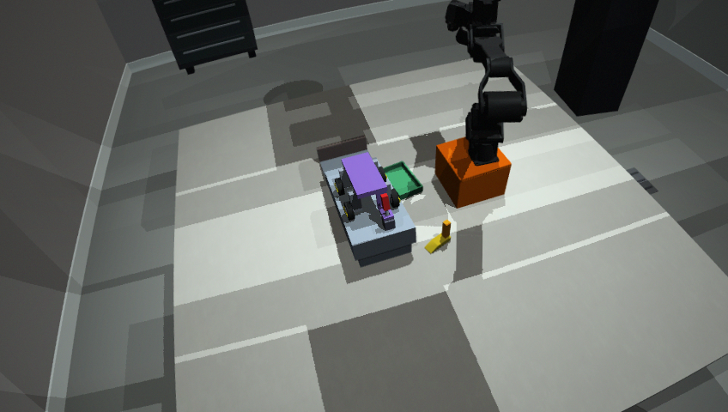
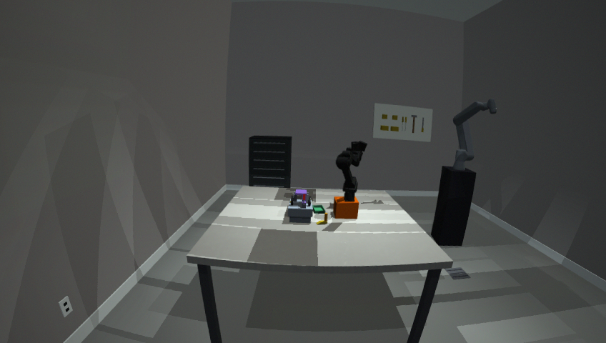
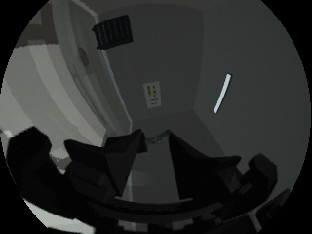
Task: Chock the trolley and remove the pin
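The red-headed stop pin is 360 mm ahead of my gripper tip, 460 mm to the left of it and 260 mm below it. From my gripper tip the other things lie so: trolley 390 mm ahead, 360 mm to the left, 280 mm below; green tray 280 mm ahead, 260 mm to the left, 400 mm below; dark backstop plate 430 mm ahead, 100 mm to the left, 370 mm below.
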